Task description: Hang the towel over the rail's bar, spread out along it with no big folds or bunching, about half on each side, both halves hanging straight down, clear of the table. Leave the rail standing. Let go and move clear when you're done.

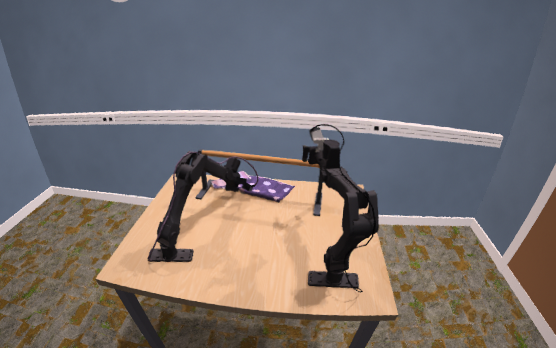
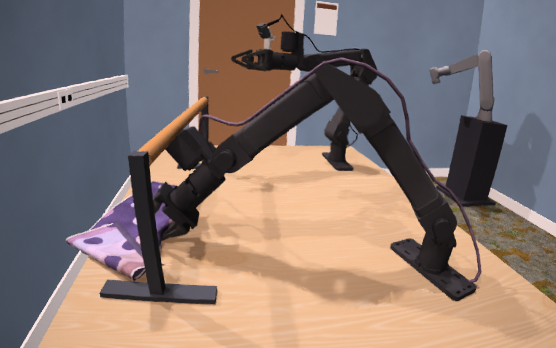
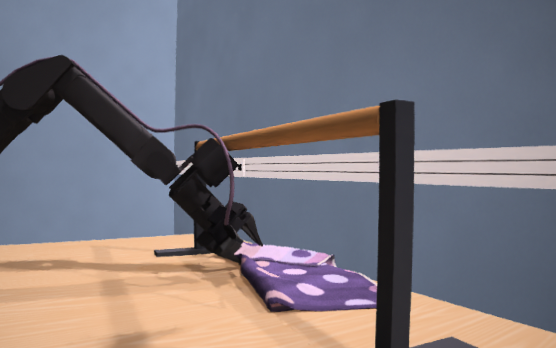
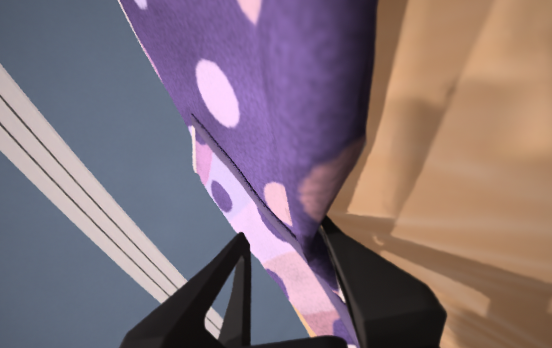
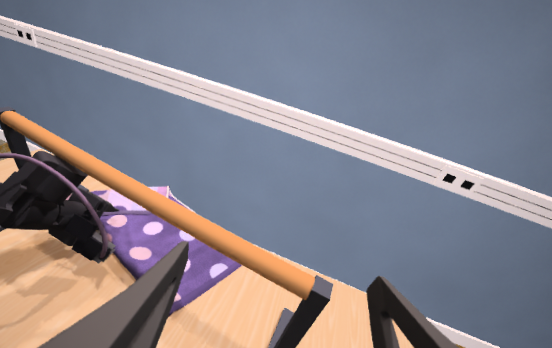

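Observation:
The purple spotted towel (image 1: 272, 189) (image 2: 149, 220) (image 3: 320, 287) (image 4: 280, 75) (image 5: 165, 240) lies on the table beneath the rail's bar (image 1: 260, 157) (image 2: 175, 127) (image 3: 310, 128) (image 5: 200, 225), with a flap folded over showing its pale pink side. The rail stands and its bar is bare. My left gripper (image 2: 162, 217) (image 3: 250, 251) (image 4: 282, 229) is partly open at the towel's near-left edge, low at the table. Its fingers stand apart around the towel's corner, one finger at or under the edge, neither clamped. My right gripper (image 1: 306, 153) (image 2: 234, 59) (image 5: 284, 267) is wide open and empty, high near the bar's right end.
The rail's black end posts (image 2: 146, 225) (image 3: 396, 225) stand on flat feet (image 2: 185, 294) on the table (image 1: 240, 280). The left forearm reaches in low beside the bar, close to it. A blue wall with a white trunking strip (image 1: 240, 119) (image 5: 275, 110) is behind the rail.

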